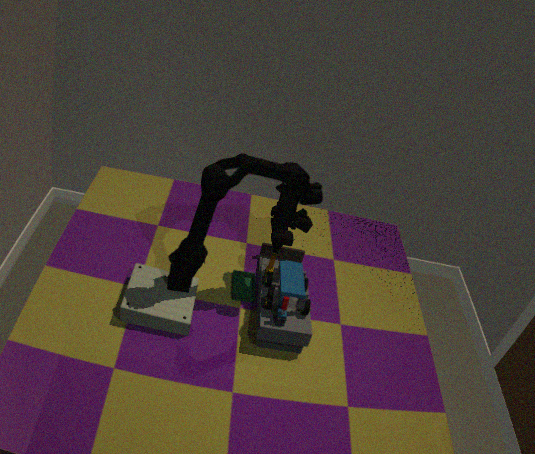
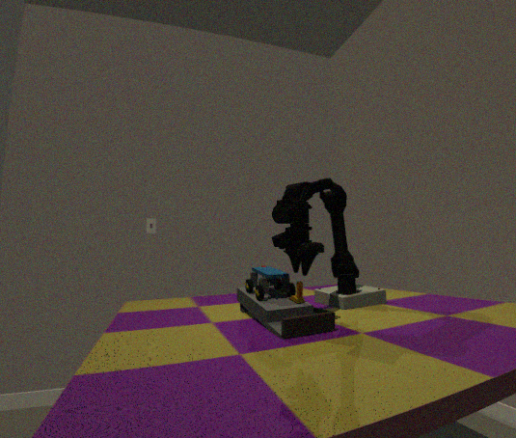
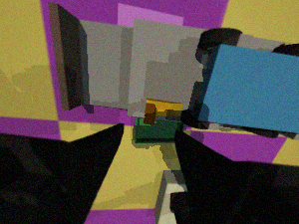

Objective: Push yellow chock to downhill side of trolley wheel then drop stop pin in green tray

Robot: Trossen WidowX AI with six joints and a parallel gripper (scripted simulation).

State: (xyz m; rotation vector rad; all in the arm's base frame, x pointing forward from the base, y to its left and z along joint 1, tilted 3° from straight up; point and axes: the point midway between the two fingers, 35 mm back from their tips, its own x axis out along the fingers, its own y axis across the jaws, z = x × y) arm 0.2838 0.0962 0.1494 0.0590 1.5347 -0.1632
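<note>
Right now the red-headed stop pin is 25 cm to the right of my gripper tip and 2 cm below it. Also, from my gripper tip: grey ramp (3 cm ahead, 14 cm to the right, 10 cm below); then blue-topped trolley (3 cm ahead, 14 cm to the right, 4 cm below); then yellow chock (3 cm to the right, 7 cm below).
</note>
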